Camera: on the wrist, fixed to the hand. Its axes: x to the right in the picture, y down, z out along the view.
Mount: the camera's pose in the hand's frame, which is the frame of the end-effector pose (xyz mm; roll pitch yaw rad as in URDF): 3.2 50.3 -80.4 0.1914 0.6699 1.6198
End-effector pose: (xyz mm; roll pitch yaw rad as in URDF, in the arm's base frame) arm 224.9 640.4 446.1 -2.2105 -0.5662 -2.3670
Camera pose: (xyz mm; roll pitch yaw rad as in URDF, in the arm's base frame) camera 159.8 708.9 454.3 -2.4063 0.2402 2.4544
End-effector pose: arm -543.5 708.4 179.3 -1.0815 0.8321 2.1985
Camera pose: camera -470.8 688.8 121.6 1.8892 0.6860 -0.7082
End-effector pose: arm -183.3 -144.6 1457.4 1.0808 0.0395 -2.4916
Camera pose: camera -128.8 -222.0 1463.8 0.1873 -0.4113 -0.8961
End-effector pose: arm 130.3 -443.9 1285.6 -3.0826 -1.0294 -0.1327
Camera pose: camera 59.0 -489.8 1328.2 -1.8624 -0.2658 -2.2621
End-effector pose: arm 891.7 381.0 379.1 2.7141 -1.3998 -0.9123
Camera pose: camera 825.5 446.2 398.3 -1.4879 -0.1138 2.7051
